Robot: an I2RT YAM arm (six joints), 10 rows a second.
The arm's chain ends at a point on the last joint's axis. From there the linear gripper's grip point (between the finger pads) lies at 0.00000 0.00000 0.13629 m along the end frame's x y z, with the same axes.
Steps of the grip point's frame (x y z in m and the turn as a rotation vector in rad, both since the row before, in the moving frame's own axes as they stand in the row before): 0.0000, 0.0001, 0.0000, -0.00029, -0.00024, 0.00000; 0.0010, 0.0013, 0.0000, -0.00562, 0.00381, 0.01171; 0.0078, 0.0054, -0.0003, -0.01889, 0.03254, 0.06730; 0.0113, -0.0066, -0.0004, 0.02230, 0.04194, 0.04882; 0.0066, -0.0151, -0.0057, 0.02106, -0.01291, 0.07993; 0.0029, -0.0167, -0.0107, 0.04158, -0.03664, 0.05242; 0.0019, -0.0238, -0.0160, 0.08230, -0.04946, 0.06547; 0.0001, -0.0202, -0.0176, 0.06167, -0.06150, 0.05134; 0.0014, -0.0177, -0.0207, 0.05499, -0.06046, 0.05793; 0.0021, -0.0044, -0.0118, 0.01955, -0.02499, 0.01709; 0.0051, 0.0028, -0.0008, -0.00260, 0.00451, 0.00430; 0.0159, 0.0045, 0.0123, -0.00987, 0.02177, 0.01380
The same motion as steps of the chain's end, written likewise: 0.0000, 0.0001, 0.0000, -0.00029, -0.00024, 0.00000; 0.0005, 0.0005, 0.0000, -0.00562, 0.00381, 0.01171; 0.0035, 0.0027, -0.0002, -0.01889, 0.03254, 0.06730; 0.0055, -0.0037, -0.0002, 0.02230, 0.04194, 0.04882; 0.0082, -0.0122, -0.0057, 0.02106, -0.01291, 0.07993; 0.0077, -0.0109, -0.0105, 0.04158, -0.03664, 0.05242; 0.0083, -0.0124, -0.0154, 0.08230, -0.04946, 0.06547; 0.0083, -0.0116, -0.0171, 0.06167, -0.06150, 0.05134; 0.0094, -0.0100, -0.0202, 0.05499, -0.06046, 0.05793; 0.0055, -0.0017, -0.0117, 0.01955, -0.02499, 0.01709; 0.0045, 0.0024, -0.0008, -0.00260, 0.00451, 0.00430; 0.0129, 0.0031, 0.0123, -0.00987, 0.02177, 0.01380
